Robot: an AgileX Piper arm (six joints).
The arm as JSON. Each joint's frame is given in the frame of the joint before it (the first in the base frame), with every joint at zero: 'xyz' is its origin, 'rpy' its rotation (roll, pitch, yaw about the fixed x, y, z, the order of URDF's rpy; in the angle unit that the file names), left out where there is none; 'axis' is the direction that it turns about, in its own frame. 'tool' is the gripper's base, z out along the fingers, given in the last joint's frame.
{
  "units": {
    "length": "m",
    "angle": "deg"
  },
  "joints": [
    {
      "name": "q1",
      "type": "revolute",
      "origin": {
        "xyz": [
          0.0,
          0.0,
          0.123
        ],
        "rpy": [
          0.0,
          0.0,
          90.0
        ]
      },
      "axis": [
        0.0,
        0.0,
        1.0
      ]
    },
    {
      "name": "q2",
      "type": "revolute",
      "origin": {
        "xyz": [
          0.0,
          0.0,
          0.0
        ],
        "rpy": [
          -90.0,
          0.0,
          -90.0
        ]
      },
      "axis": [
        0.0,
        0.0,
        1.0
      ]
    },
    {
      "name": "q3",
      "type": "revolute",
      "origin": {
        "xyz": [
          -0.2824,
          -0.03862,
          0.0
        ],
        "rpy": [
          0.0,
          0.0,
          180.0
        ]
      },
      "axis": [
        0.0,
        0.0,
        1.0
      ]
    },
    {
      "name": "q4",
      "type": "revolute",
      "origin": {
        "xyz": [
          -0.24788,
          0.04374,
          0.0
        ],
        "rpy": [
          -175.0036,
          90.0,
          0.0
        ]
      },
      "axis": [
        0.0,
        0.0,
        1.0
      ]
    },
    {
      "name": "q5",
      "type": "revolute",
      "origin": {
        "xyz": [
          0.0,
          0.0,
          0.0
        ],
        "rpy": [
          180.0,
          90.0,
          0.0
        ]
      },
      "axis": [
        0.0,
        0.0,
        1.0
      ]
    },
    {
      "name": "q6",
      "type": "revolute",
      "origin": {
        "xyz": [
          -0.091,
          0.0,
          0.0
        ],
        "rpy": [
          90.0,
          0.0,
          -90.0
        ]
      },
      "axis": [
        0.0,
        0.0,
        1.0
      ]
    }
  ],
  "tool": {
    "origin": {
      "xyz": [
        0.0,
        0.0,
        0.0
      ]
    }
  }
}
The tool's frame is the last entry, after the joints.
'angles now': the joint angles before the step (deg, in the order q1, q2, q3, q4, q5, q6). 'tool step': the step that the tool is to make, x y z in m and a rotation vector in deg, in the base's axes. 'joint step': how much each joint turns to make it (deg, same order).
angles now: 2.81, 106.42, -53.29, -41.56, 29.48, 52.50
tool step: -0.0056, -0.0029, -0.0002, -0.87, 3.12, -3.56
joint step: -0.01, 0.00, -0.24, 2.15, 4.47, 0.01
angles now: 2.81, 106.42, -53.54, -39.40, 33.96, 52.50
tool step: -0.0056, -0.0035, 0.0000, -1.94, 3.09, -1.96
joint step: 0.00, 0.00, 0.01, 0.21, 4.13, 0.05
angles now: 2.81, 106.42, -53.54, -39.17, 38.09, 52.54
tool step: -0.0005, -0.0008, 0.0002, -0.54, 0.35, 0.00
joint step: 0.00, 0.00, 0.00, -0.43, 0.53, 0.10
